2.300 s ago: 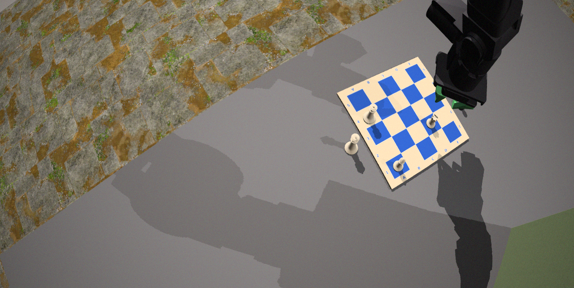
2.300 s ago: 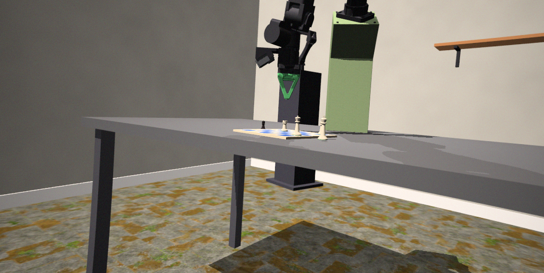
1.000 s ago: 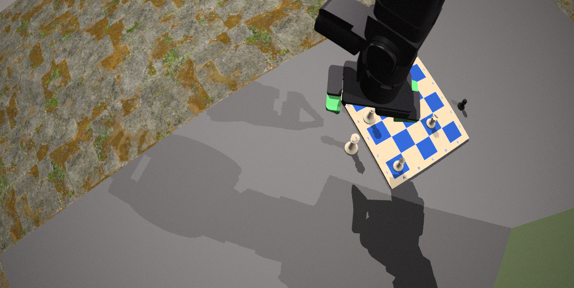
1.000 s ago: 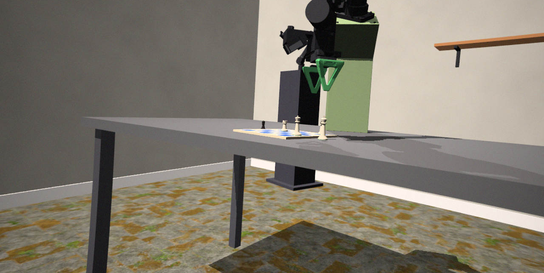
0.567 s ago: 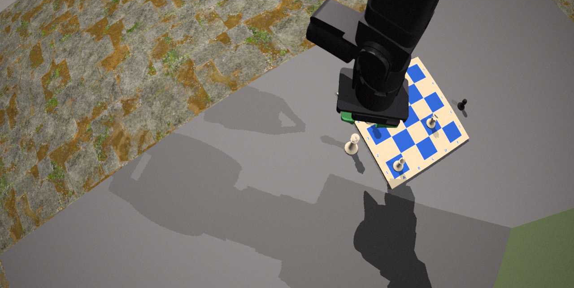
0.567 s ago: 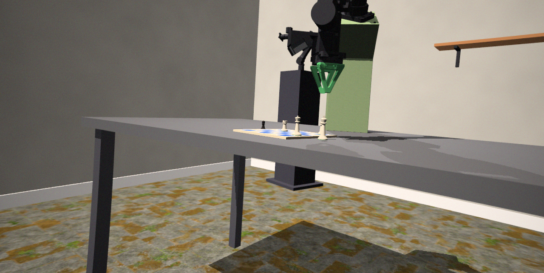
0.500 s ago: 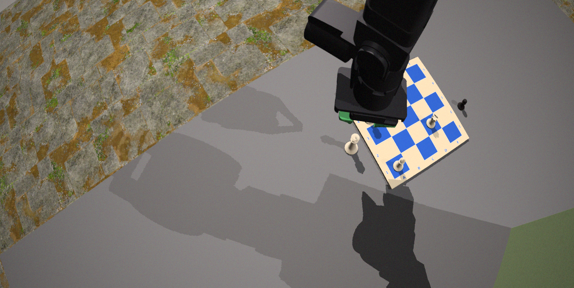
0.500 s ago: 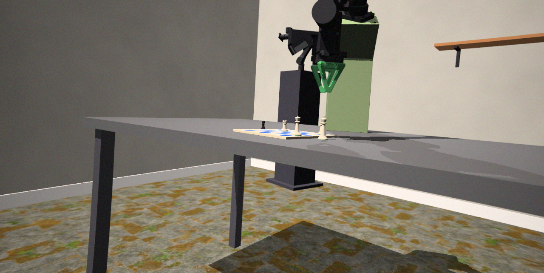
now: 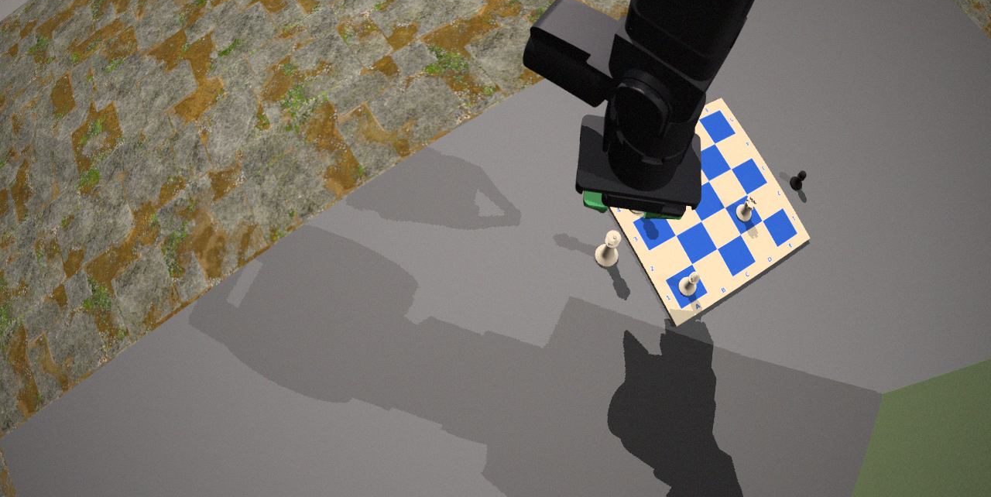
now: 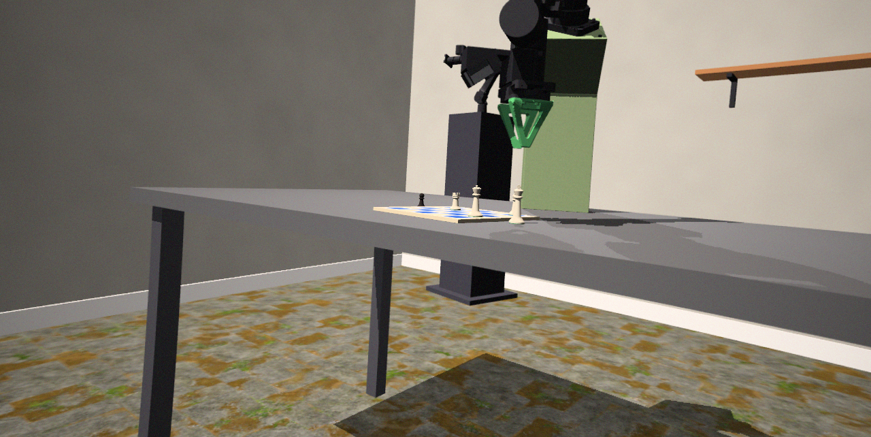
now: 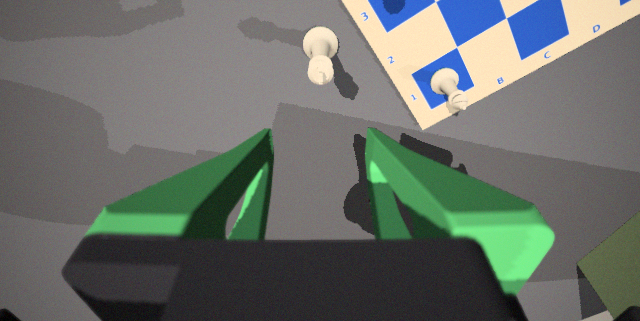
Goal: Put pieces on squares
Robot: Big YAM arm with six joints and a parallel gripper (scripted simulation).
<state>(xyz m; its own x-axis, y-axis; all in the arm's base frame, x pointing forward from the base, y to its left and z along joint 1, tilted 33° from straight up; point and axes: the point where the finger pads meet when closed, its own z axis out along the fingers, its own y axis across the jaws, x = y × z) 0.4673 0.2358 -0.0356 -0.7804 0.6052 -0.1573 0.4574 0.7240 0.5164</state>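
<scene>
The white king is 10 cm below my hand. From my hand the other things lie so: board 14 cm to the right, 13 cm below, 1 cm ahead; then white pawn 11 cm below, 7 cm to the right, 7 cm behind; then black pawn 28 cm to the right, 12 cm below, 2 cm behind.
</scene>
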